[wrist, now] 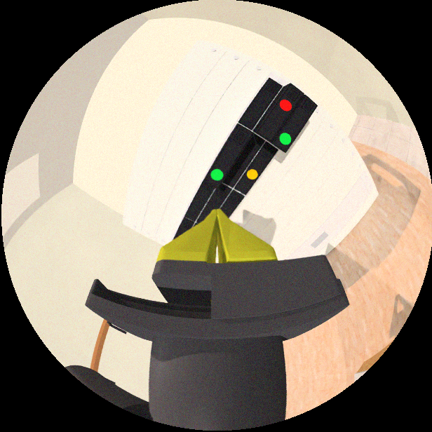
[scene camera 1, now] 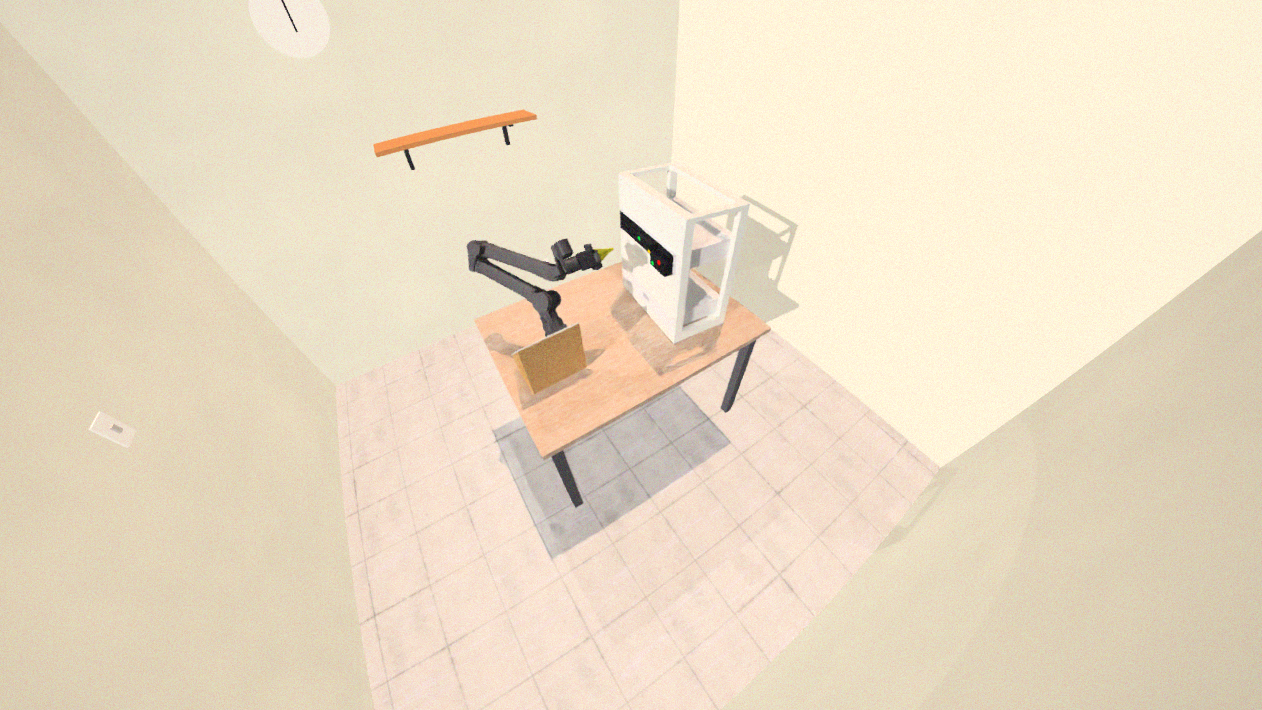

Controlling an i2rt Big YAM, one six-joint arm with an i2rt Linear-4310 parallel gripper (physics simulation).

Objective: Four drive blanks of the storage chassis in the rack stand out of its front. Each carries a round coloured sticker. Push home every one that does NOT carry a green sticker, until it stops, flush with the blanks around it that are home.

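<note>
My gripper [scene camera 1: 610,252] [wrist: 216,215] is shut and empty, its yellow fingertips held apart from the black storage chassis [scene camera 1: 627,223] in the rack. In the wrist view, the blank with the red sticker [scene camera 1: 658,262] [wrist: 285,105] stands out at the upper right, beside a blank with a green sticker [scene camera 1: 652,263] [wrist: 285,139] that also stands out. Another blank with a green sticker [scene camera 1: 638,237] [wrist: 216,174] stands out left of a dark shadow. The blank with the yellow-orange sticker [scene camera 1: 648,253] [wrist: 252,174] looks about level with its neighbours. Part of the chassis is hidden behind the fingertips.
The white rack [scene camera 1: 680,309] [wrist: 170,125] stands at the far side of the wooden table [scene camera 1: 617,379] [wrist: 320,370]. A brown upright panel [scene camera 1: 553,360] stands near the arm's base. An orange shelf [scene camera 1: 454,132] hangs on the wall behind the arm.
</note>
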